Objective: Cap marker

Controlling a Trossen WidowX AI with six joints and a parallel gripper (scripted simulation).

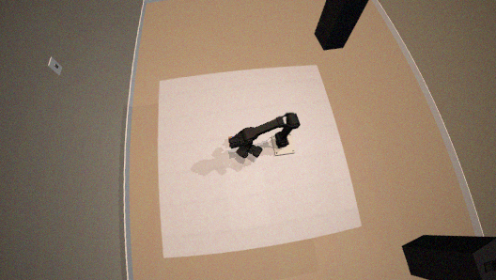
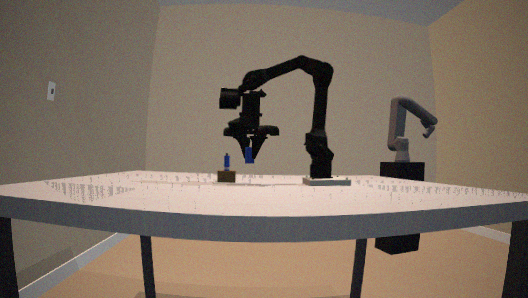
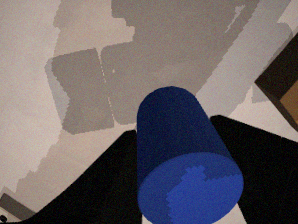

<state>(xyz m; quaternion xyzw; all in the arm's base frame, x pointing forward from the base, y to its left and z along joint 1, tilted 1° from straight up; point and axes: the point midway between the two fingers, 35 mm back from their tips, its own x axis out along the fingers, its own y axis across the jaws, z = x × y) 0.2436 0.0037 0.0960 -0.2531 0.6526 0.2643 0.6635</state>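
Right now my gripper tip is 6 cm short of the marker collar, 10 cm to the left of it and 2 cm above it. The rest, counted from my gripper tip: holder block: 6 cm ahead, 10 cm to the right, 6 cm below; then blue cap: 1 cm above.
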